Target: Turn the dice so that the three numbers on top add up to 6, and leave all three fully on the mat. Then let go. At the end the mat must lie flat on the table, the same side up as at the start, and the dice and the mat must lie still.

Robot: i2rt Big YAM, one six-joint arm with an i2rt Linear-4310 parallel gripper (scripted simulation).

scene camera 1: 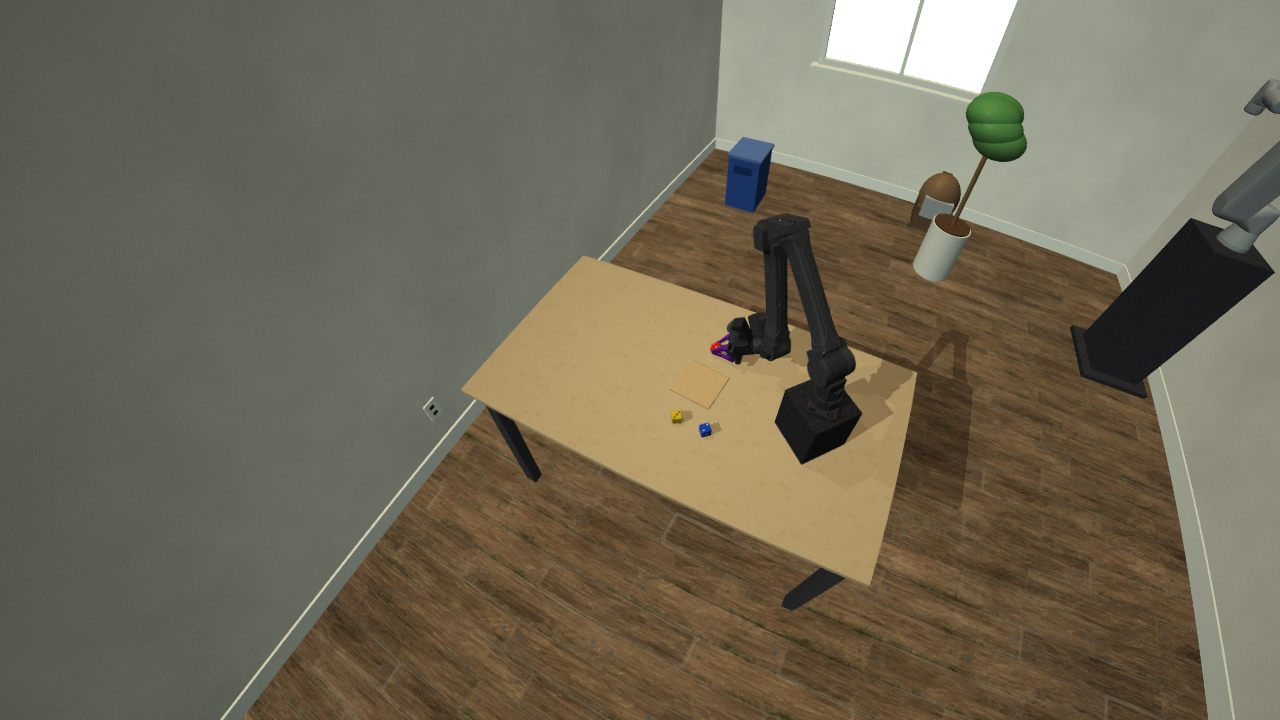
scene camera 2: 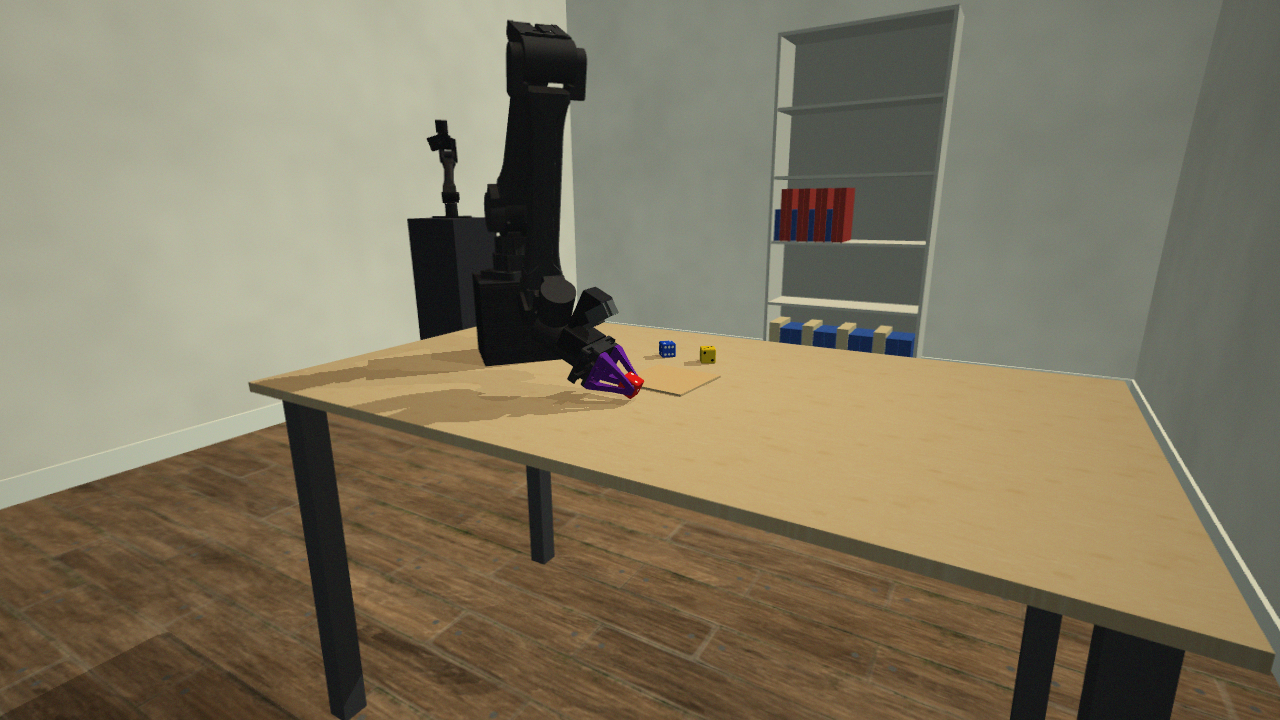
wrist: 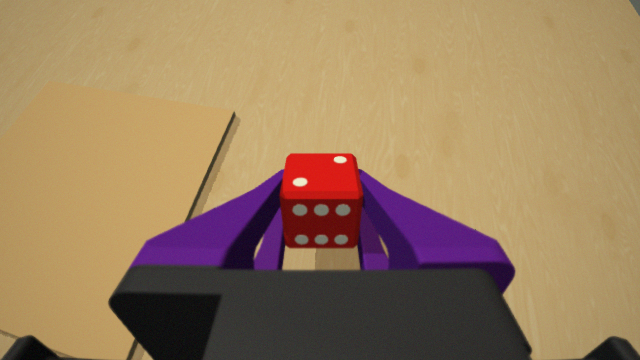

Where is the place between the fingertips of my gripper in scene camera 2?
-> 637, 389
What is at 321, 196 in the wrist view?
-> A red die.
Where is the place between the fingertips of my gripper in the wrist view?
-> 321, 181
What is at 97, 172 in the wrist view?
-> A tan mat.
